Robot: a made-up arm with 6 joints.
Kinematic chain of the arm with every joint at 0, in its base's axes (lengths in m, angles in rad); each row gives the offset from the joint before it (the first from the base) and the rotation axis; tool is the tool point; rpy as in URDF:
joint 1: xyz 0 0 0.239 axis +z
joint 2: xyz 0 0 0 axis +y
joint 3: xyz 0.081 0 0.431 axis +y
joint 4: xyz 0.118 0 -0.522 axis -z
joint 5: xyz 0 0 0 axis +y
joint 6: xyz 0.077 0 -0.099 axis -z
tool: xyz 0 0 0 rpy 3.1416 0 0
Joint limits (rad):
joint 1: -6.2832..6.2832
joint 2: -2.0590..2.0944
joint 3: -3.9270..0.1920
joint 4: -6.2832..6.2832
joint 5: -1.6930..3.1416
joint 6: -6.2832..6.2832
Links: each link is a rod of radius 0.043 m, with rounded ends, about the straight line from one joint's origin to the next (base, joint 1, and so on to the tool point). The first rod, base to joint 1, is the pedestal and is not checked.
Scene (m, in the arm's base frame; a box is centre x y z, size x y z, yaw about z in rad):
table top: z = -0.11
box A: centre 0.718 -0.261 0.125 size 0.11 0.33 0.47 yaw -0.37
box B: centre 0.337 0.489 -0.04 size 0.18 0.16 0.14 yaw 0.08
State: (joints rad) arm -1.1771 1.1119 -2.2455 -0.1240 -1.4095 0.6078
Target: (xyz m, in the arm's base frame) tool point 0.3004 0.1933 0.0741
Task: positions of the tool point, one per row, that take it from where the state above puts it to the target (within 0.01 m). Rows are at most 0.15 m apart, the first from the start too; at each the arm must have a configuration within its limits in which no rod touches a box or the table.
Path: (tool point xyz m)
1: 0.4525 -0.7927 0.2848
2: 0.5088 -0.6980 0.2080
3: 0.5356 -0.5835 0.1422
4: 0.5303 -0.4582 0.0916
5: 0.4935 -0.3317 0.0599
6: 0.4281 -0.2131 0.0493
7: 0.4391 -0.0917 0.0543
8: 0.4180 0.0216 0.0602
9: 0.3695 0.1186 0.0667
10: 0.3004 0.1933 0.0741

